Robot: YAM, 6 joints.
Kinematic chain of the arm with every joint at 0, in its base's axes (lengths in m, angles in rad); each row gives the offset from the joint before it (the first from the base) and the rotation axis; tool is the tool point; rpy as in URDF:
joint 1: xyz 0 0 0.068 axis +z
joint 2: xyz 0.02 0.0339 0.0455 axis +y
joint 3: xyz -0.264 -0.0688 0 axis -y
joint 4: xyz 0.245 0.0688 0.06 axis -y
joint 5: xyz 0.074 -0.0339 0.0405 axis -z
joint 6: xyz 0.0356 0 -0.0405 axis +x
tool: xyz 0 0 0 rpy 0 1.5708 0
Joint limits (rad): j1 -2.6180..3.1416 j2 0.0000..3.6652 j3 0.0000..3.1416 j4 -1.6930..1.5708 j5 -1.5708..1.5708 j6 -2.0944..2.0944
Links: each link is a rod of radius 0.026 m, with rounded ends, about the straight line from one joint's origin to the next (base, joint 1, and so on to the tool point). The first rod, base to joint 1, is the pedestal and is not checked.
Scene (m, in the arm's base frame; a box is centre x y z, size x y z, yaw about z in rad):
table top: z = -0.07
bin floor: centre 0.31 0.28 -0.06 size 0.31 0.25 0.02 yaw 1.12
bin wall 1: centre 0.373 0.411 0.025 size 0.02 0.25 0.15 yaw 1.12
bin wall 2: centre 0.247 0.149 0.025 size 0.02 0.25 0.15 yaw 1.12
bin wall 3: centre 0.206 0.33 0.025 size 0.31 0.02 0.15 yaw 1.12
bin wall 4: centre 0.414 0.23 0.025 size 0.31 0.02 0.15 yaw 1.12
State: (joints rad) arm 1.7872 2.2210 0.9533 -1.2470 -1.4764 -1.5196
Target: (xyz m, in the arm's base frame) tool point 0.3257 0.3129 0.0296
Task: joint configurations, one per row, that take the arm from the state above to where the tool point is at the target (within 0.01 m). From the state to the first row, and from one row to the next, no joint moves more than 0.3 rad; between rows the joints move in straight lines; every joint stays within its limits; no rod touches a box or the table.
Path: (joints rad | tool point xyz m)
1: 1.5060 2.0077 0.9204 -1.1256 -1.5000 -1.5517 | -0.0191 0.2547 0.1024
2: 1.2249 1.7944 0.8876 -1.0042 -1.5236 -1.5837 | 0.0518 0.2487 0.1436
3: 0.9437 1.5812 0.8547 -0.8828 -1.5472 -1.6158 | 0.1137 0.2175 0.1848
4: 0.6626 1.3679 0.8219 -0.7613 -1.5708 -1.6478 | 0.1568 0.1675 0.2247
5: 0.6676 1.6139 1.0106 -0.7691 -1.5383 -1.6222 | 0.1994 0.2025 0.2140
6: 0.6725 1.8600 1.1994 -0.7770 -1.5059 -1.5965 | 0.2405 0.2369 0.1880
7: 0.6775 2.1060 1.3881 -0.7848 -1.4734 -1.5709 | 0.2769 0.2683 0.1473
8: 0.6825 2.3521 1.5769 -0.7926 -1.4410 -1.5452 | 0.3061 0.2943 0.0937
9: 0.6875 2.5981 1.7656 -0.8004 -1.4085 -1.5196 | 0.3257 0.3129 0.0296

